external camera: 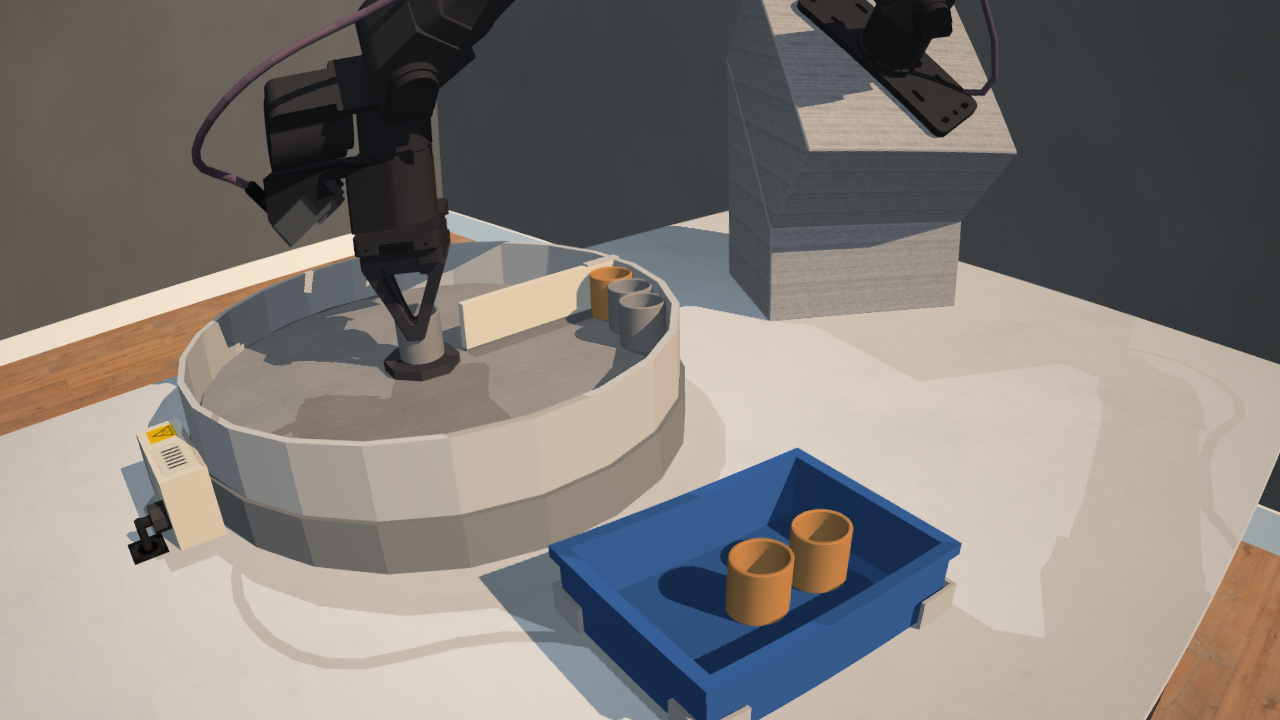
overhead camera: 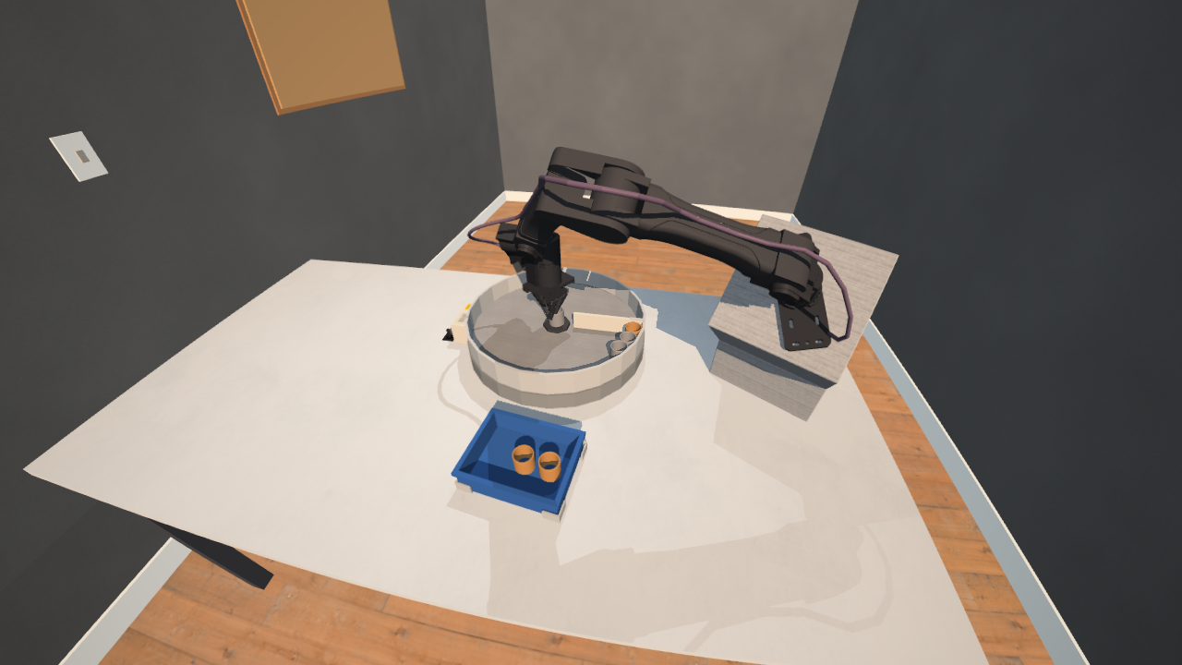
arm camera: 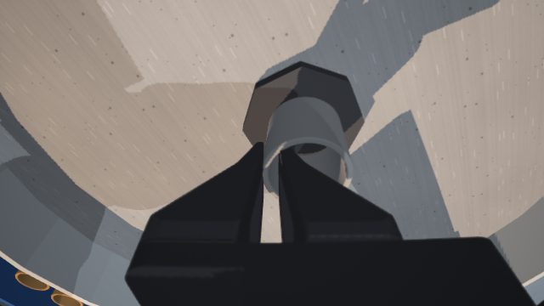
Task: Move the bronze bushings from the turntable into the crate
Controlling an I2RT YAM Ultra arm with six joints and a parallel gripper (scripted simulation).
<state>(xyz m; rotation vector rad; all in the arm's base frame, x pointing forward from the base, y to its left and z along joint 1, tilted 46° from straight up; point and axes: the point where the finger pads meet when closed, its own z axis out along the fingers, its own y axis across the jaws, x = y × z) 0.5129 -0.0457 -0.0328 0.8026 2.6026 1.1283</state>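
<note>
Now: the round turntable 10 mm behind my hand, 20 mm to the right of it and 40 mm below it. From my hand the other things lie so: blue crate (70 mm behind, 330 mm to the left, 70 mm below).
</note>
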